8 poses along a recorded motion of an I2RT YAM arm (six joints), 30 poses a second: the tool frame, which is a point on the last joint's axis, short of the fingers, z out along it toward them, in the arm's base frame.
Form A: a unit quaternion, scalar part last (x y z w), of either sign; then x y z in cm.
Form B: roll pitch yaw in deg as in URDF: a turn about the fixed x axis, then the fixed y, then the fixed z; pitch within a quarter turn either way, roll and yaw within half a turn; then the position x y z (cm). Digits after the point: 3 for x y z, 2 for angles.
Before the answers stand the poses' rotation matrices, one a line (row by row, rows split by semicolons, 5 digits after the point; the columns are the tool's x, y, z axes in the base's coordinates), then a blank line. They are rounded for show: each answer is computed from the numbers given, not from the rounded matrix.
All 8 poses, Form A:
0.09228 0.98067 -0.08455 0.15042 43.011 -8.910 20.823
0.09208 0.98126 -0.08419 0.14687 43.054 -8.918 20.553
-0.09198 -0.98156 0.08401 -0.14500 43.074 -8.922 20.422
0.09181 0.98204 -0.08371 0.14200 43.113 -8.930 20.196
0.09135 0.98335 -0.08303 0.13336 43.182 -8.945 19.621
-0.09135 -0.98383 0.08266 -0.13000 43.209 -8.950 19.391
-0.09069 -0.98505 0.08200 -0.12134 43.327 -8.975 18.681
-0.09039 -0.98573 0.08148 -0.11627 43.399 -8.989 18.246
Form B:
-0.93772 0.20643 0.27942; 0.15556 0.96867 -0.19359; -0.31063 -0.13807 -0.94045
-0.93990 0.20544 0.27273; 0.15598 0.96887 -0.19227; -0.30374 -0.13818 -0.94268
-0.94103 0.20493 0.26920; 0.15620 0.96896 -0.19160; -0.30011 -0.13825 -0.94383
-0.94281 0.20410 0.26353; 0.15655 0.96913 -0.19049; -0.29427 -0.13834 -0.94566
-0.94774 0.20180 0.24711; 0.15751 0.96952 -0.18766; -0.27745 -0.13893 -0.95064
-0.94951 0.20124 0.24069; 0.15825 0.96964 -0.18640; -0.27090 -0.13890 -0.95253
-0.95410 0.19857 0.22418; 0.15877 0.97010 -0.18356; -0.25393 -0.13954 -0.95711
-0.95662 0.19715 0.21449; 0.15925 0.97038 -0.18166; -0.24395 -0.13962 -0.95968

-171.65 18.10 170.58 43.011 -8.910 20.823
-171.66 17.68 170.58 43.054 -8.918 20.553
-171.67 17.46 170.58 43.074 -8.922 20.422
-171.68 17.11 170.57 43.113 -8.930 20.196
-171.69 16.11 170.56 43.182 -8.945 19.621
-171.70 15.72 170.54 43.209 -8.950 19.391
-171.71 14.71 170.55 43.327 -8.975 18.681
-171.72 14.12 170.55 43.399 -8.989 18.246

